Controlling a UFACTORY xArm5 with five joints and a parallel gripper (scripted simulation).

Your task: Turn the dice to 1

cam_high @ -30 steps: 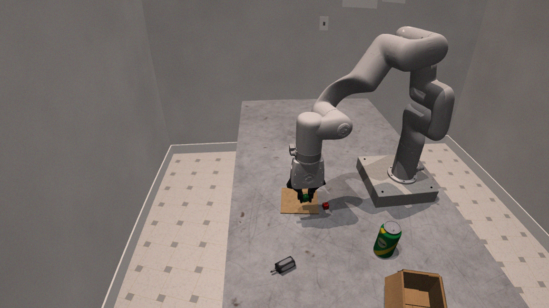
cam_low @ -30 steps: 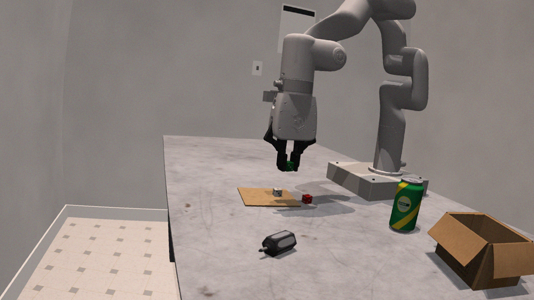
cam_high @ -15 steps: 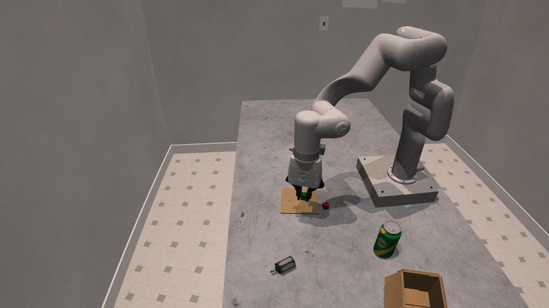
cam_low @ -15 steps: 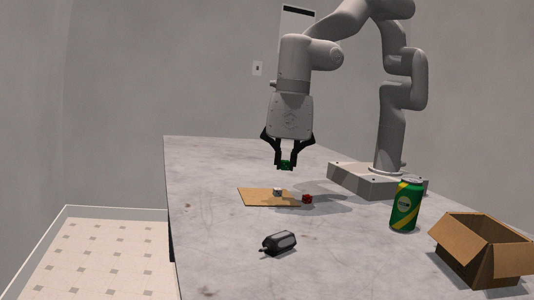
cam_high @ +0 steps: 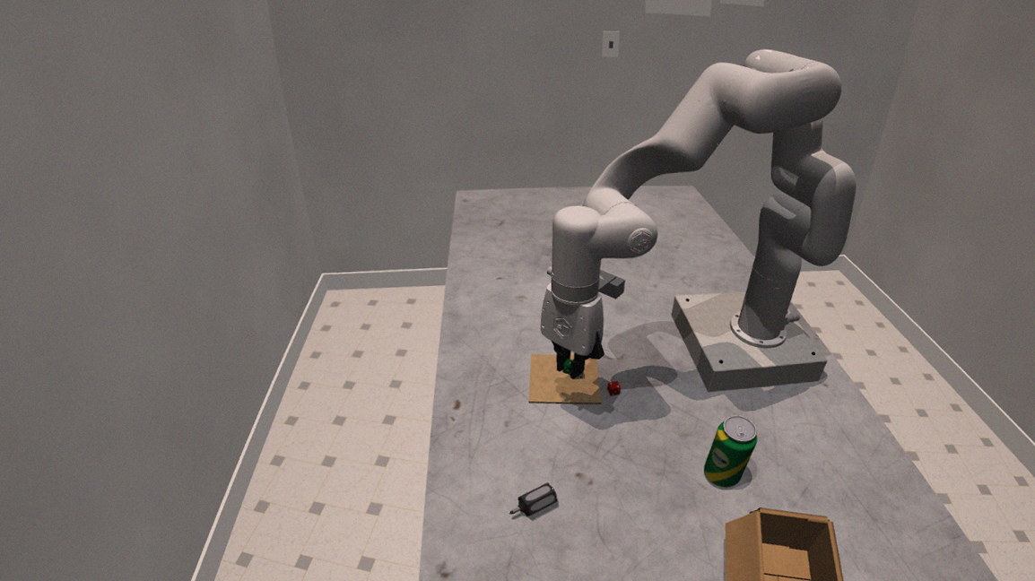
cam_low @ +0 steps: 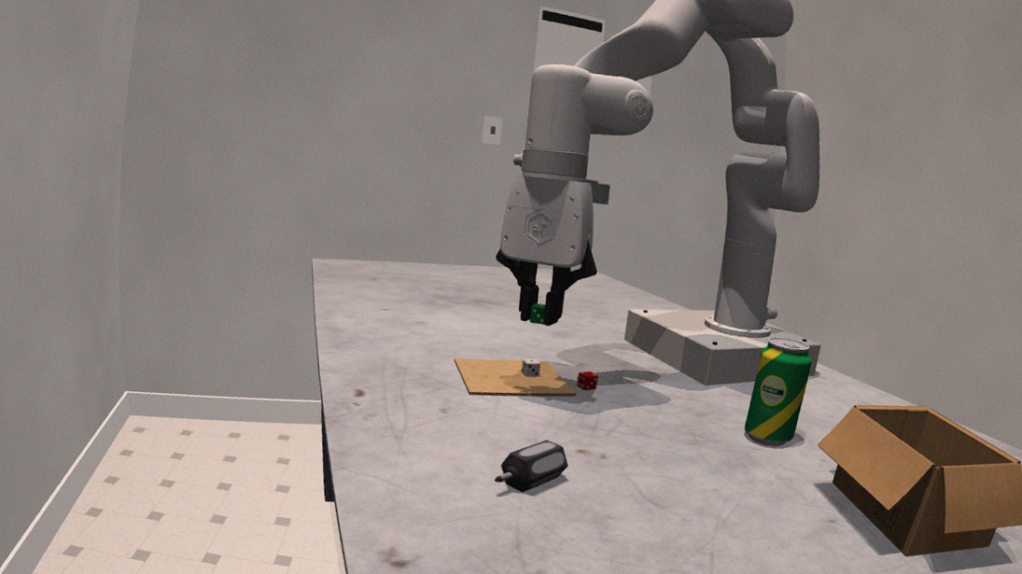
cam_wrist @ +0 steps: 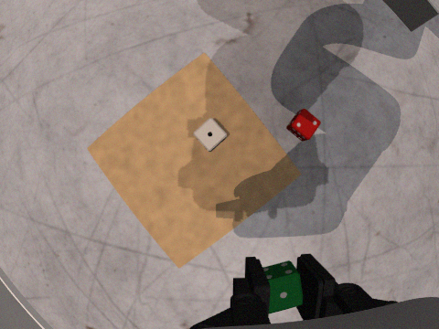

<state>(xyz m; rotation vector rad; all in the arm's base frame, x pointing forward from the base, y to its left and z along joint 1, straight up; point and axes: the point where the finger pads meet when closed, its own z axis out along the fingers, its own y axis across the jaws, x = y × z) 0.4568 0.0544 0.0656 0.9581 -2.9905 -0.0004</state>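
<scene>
My gripper is now 20 mm past the tan mat, 80 mm to the left of it and 120 mm above it. Also, from my hand: green die: 10 mm below; then red die: 100 mm behind, 20 mm to the right, 110 mm below; then white die: 50 mm behind, 80 mm to the right, 110 mm below.
</scene>
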